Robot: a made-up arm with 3 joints. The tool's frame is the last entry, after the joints.
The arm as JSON. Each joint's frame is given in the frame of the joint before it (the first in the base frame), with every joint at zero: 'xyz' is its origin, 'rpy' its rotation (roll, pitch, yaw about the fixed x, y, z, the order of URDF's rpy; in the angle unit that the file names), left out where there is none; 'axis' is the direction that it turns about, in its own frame. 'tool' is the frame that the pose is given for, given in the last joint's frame.
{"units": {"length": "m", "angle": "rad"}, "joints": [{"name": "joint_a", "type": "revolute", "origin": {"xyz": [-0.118, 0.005, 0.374], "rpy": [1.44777, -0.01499, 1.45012]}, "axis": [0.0, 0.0, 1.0]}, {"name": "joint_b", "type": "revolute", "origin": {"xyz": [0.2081, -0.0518, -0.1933], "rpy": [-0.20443, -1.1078, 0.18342]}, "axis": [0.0, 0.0, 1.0]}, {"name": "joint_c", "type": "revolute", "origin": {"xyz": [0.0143, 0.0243, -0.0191], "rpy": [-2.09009, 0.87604, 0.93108]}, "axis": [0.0, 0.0, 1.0]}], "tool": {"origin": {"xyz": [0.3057, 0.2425, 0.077], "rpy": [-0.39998, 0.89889, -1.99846]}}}
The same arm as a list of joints. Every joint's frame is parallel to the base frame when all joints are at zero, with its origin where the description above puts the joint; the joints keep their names.
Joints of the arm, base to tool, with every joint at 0 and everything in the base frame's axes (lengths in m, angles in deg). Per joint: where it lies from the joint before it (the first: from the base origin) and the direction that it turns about. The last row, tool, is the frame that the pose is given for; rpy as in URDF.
joint_a: offset -0.1180 0.0050 0.3740 axis 0.985003 -0.1213 0.1227
joint_b: offset -0.1589 0.2300 -0.0720 axis 0.317711 -0.944832 0.079703
joint_c: offset 0.0020 0.0230 0.0250 axis -1 0 0
tool: offset -0.0770 0.3870 -0.0500 rpy 38.87 -20.61 -33.27

